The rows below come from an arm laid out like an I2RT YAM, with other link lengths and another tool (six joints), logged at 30 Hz.
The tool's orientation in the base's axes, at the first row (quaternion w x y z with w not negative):
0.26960 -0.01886 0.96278 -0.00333
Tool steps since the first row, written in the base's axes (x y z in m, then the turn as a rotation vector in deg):
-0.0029 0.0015 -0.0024 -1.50 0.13 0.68
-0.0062 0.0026 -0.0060 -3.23 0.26 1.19
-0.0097 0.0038 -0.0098 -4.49 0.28 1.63
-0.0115 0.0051 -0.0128 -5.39 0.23 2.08
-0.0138 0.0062 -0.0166 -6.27 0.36 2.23
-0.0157 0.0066 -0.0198 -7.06 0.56 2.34
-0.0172 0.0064 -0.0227 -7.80 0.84 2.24
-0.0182 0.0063 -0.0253 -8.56 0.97 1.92
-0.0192 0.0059 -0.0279 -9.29 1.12 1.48
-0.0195 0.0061 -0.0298 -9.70 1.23 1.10
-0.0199 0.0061 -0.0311 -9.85 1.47 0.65
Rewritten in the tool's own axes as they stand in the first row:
0.0037 0.0016 0.0006 0.92 0.17 -1.36
0.0083 0.0029 0.0019 2.13 0.35 -2.69
0.0132 0.0043 0.0034 2.98 0.41 -3.72
0.0163 0.0057 0.0050 3.51 0.38 -4.58
0.0202 0.0069 0.0070 4.18 0.54 -5.16
0.0234 0.0075 0.0088 4.79 0.76 -5.66
0.0262 0.0074 0.0105 5.47 1.07 -5.96
0.0284 0.0073 0.0122 6.28 1.23 -6.08
0.0307 0.0070 0.0139 7.12 1.42 -6.08
0.0319 0.0073 0.0154 7.67 1.55 -5.97
0.0329 0.0073 0.0163 8.02 1.80 -5.66

